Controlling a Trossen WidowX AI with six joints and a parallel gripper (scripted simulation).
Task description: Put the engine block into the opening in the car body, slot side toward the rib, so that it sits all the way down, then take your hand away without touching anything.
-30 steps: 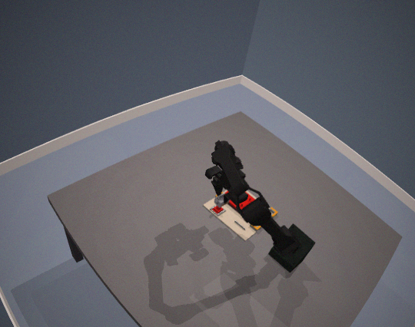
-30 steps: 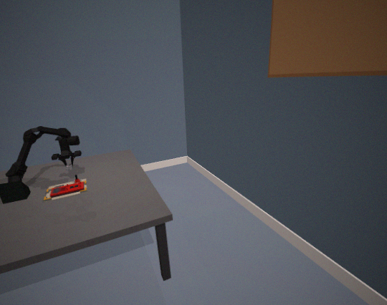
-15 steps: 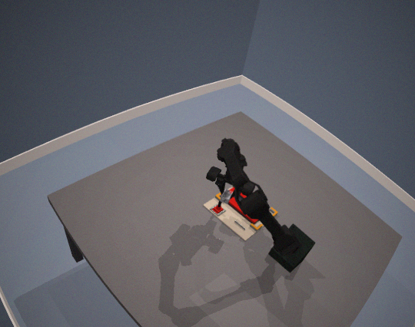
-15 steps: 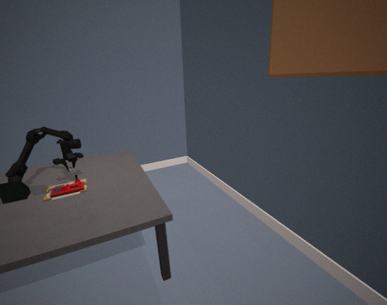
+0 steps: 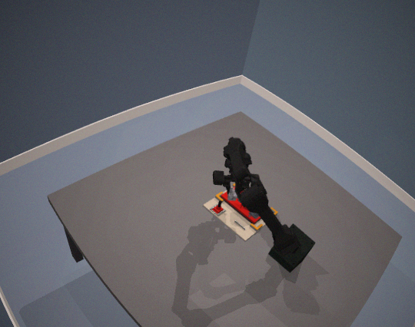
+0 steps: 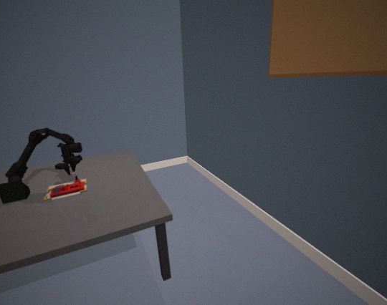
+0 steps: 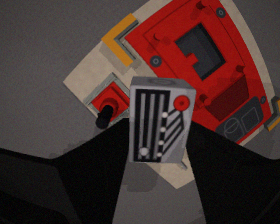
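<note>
The beige base plate is 4 cm behind my gripper tip, 6 cm to the right of it and 8 cm below it. From my gripper tip the other things lie so: grey engine block: 1 cm below.
</note>
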